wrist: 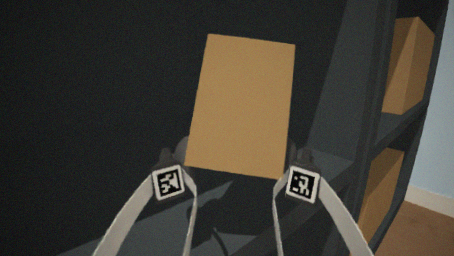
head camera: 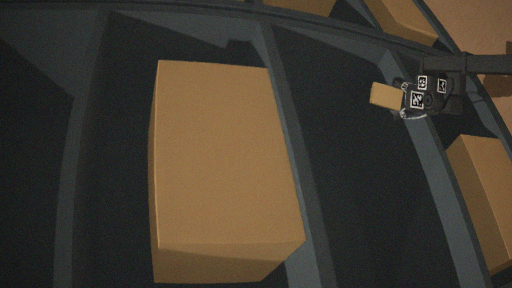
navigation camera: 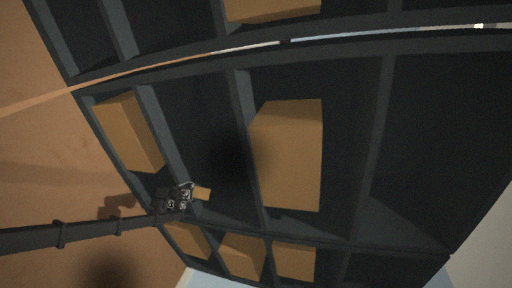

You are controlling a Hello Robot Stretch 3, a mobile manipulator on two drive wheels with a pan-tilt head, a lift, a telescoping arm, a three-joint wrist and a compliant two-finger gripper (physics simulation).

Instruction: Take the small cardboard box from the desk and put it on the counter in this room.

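The small cardboard box (head camera: pixel 386 96) (navigation camera: pixel 201 193) (wrist: pixel 242 105) is a plain tan block. My gripper (head camera: pixel 398 98) (navigation camera: pixel 193 194) (wrist: pixel 236 152) is shut on it, one fingertip at each side of its near end, and the box sticks out beyond the fingers. In the head and navigation views the gripper and box show in front of a dark grey shelf unit (head camera: pixel 298 150) (navigation camera: pixel 379 125) (wrist: pixel 357 100). Whether the box touches the shelf I cannot tell. No desk shows, and I cannot make out a counter in these views.
A large cardboard box (head camera: pixel 225 155) (navigation camera: pixel 290 160) stands in a shelf compartment. Another carton (head camera: pixel 487 200) (navigation camera: pixel 131 135) stands in the compartment near the gripper. More cartons show at the right in the wrist view, one in an upper compartment (wrist: pixel 414 65). Brown floor (navigation camera: pixel 45 145) lies beside the shelf.
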